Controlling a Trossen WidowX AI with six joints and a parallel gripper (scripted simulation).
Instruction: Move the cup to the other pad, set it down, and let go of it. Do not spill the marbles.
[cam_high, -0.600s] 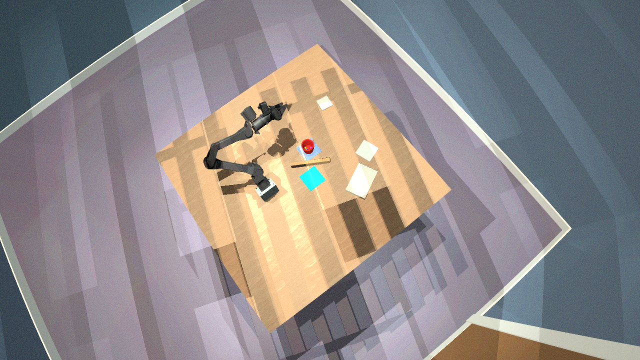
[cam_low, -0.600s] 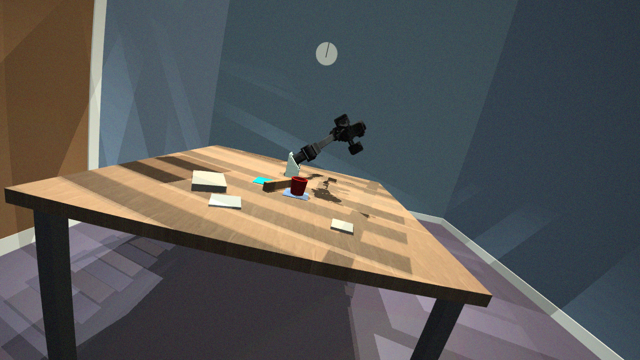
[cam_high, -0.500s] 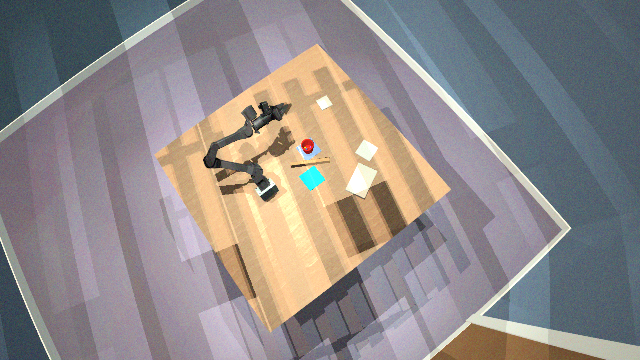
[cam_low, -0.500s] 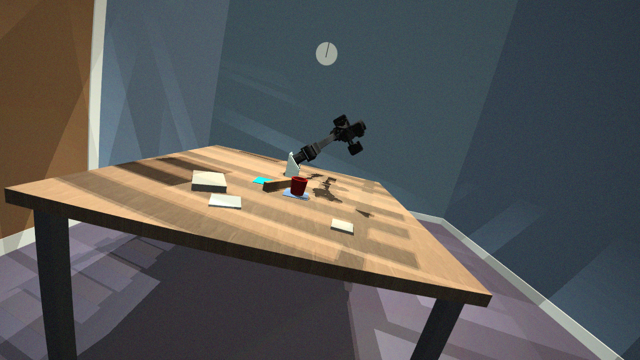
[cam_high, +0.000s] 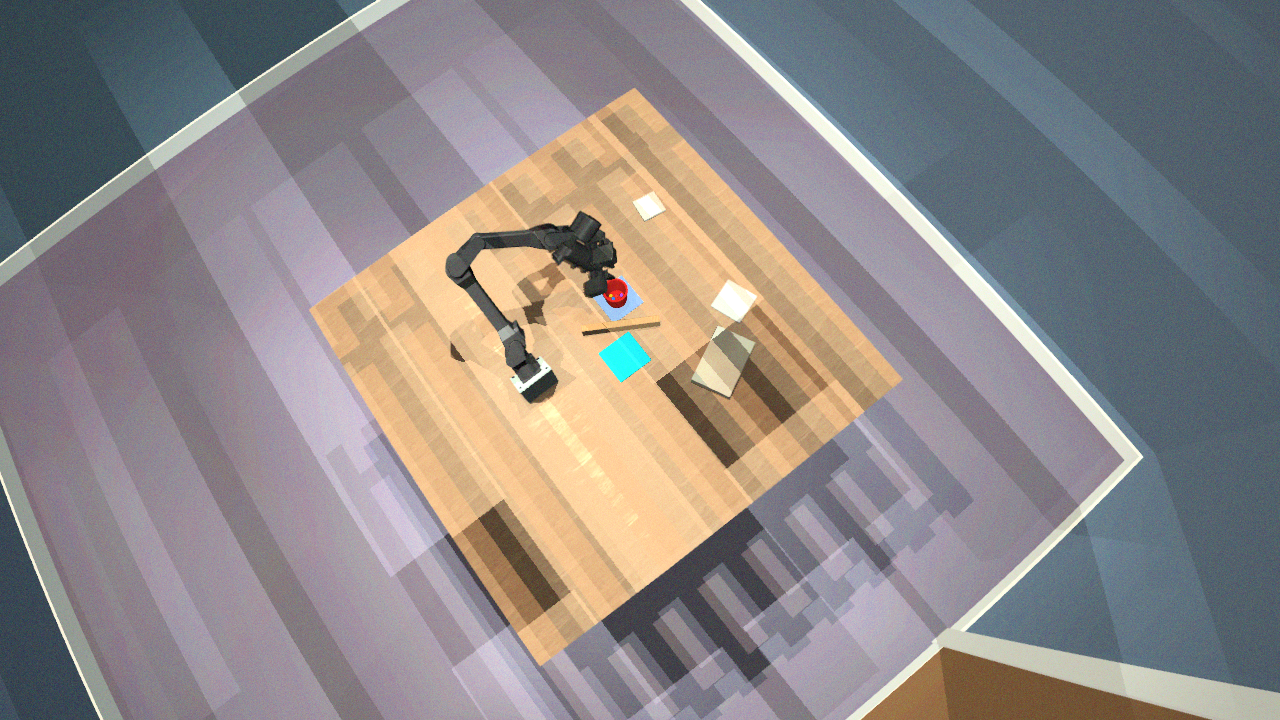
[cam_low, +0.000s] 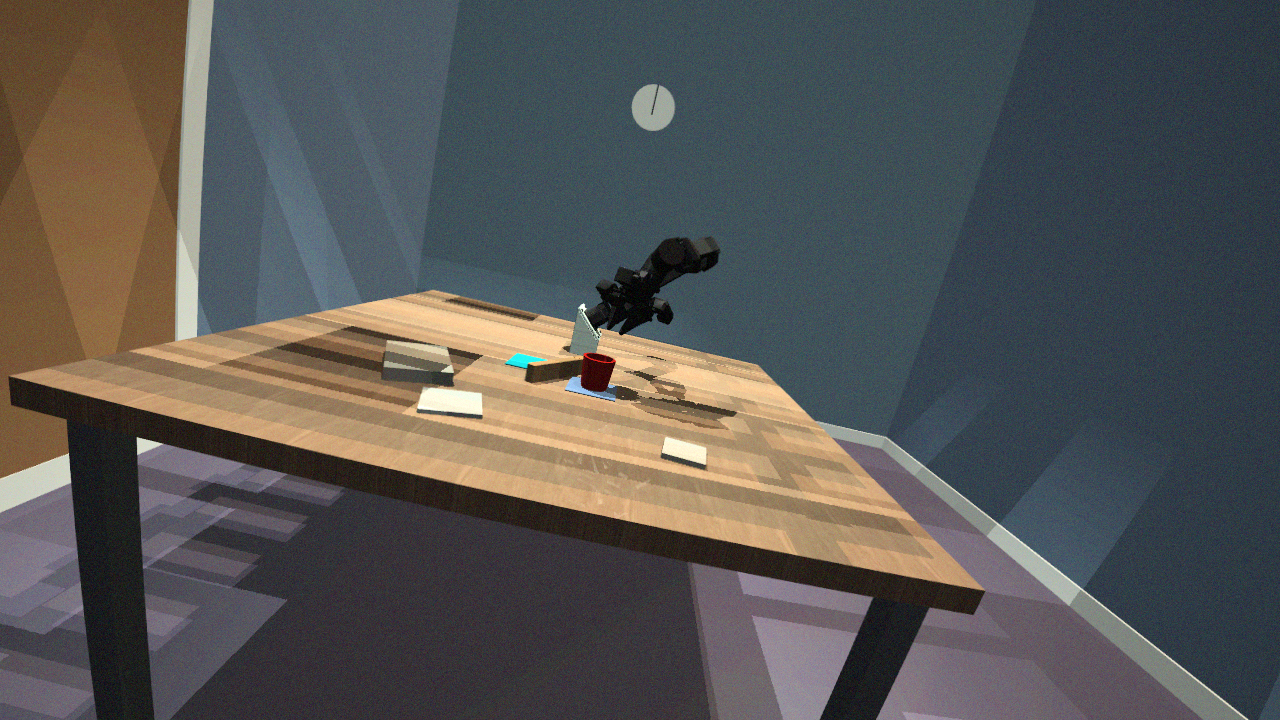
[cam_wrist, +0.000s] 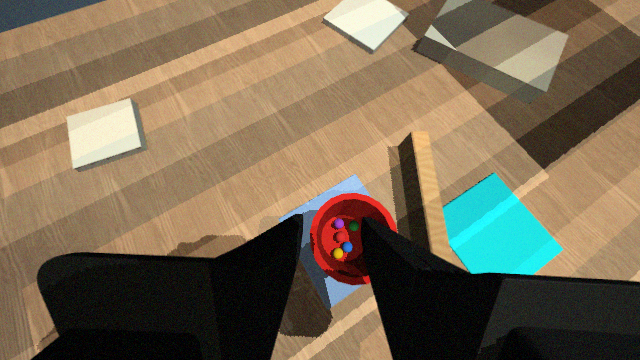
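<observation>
The red cup is 20 mm behind my gripper tip, 20 mm to the right of it and 100 mm below it. Also, from my gripper tip: cyan pad: 110 mm behind, 180 mm to the right, 150 mm below; light blue pad: 10 mm behind, 20 mm to the right, 150 mm below; low wooden bar: 60 mm behind, 100 mm to the right, 130 mm below.
</observation>
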